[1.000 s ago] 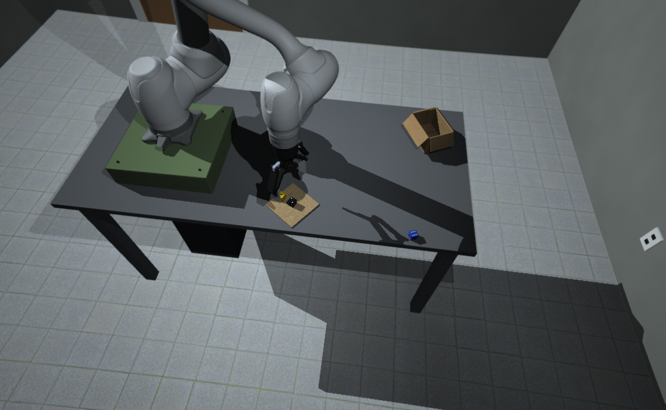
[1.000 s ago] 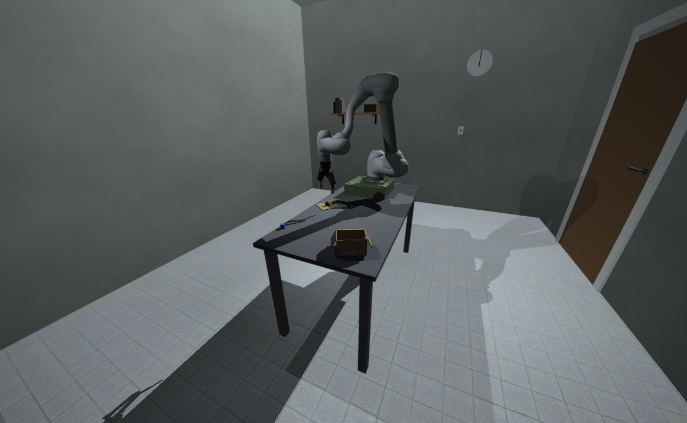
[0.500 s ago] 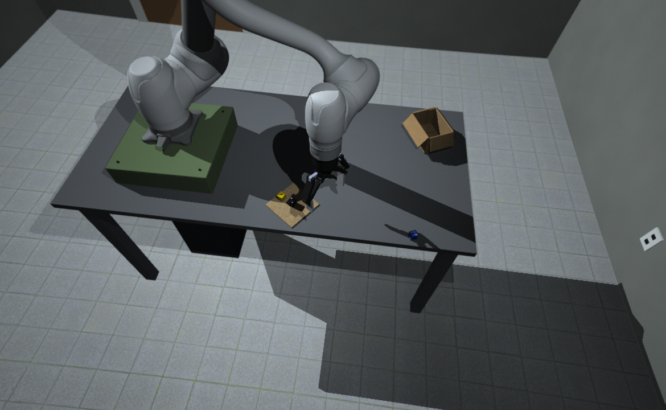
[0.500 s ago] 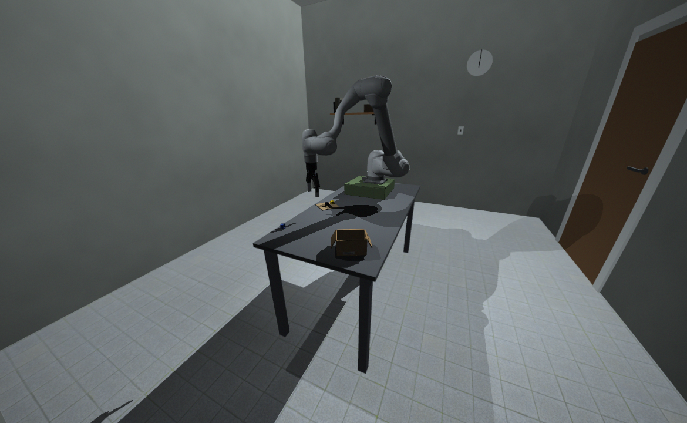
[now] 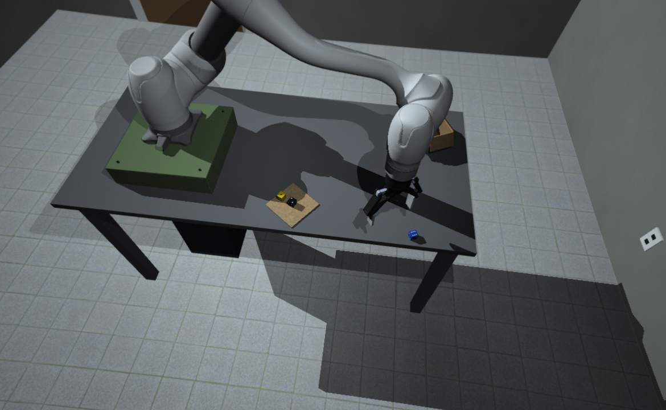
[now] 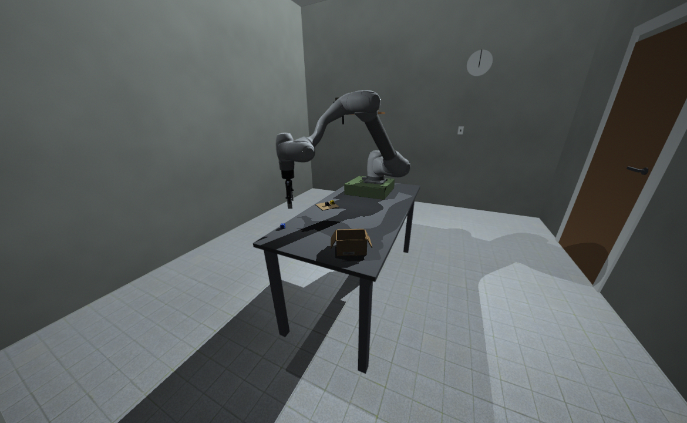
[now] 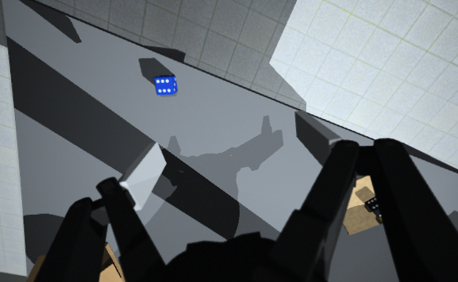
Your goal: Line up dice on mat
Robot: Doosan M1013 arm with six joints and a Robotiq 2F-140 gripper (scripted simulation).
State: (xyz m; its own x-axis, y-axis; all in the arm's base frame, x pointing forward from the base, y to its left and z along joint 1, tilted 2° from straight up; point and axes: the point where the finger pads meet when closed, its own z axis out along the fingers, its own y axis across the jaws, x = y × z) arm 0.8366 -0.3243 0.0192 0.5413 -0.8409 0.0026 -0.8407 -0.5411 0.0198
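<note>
The blue die lies 100 mm ahead of my hand and 120 mm below it. Also, from my hand: tan mat (340 mm behind, 80 mm to the left, 130 mm below); black die (340 mm behind, 80 mm to the left, 120 mm below); yellow die (390 mm behind, 100 mm to the left, 120 mm below).
</note>
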